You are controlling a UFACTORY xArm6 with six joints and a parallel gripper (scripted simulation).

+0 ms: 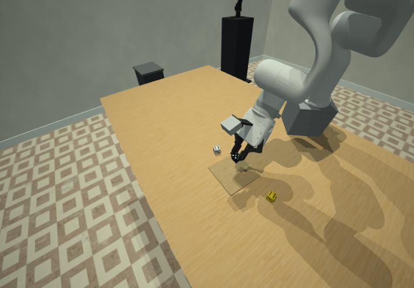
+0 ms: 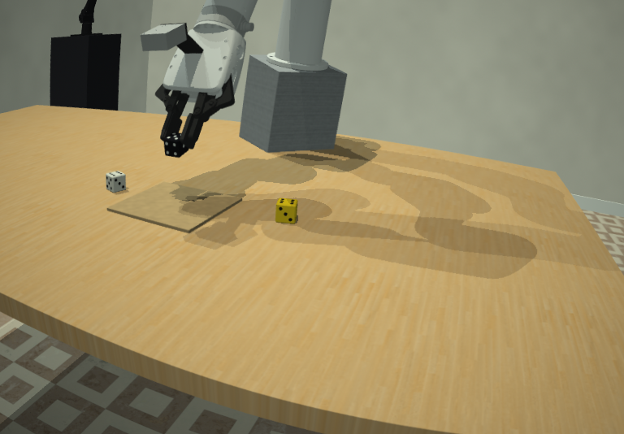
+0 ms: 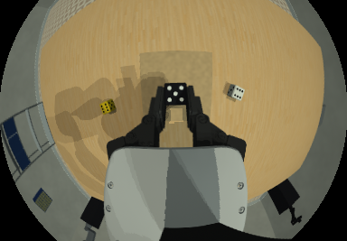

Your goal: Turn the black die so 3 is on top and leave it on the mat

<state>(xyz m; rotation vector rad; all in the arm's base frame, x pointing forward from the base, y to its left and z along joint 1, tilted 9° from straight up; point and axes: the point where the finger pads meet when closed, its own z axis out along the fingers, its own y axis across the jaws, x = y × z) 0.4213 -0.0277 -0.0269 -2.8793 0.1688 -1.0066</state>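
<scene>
Right now my hand is 10 mm short of the tan mat and 100 mm above it. Also, from my hand: yellow die 10 mm behind, 150 mm to the left, 90 mm below; then black die 10 mm ahead, 20 mm below; then white die 120 mm to the right, 90 mm below.
</scene>
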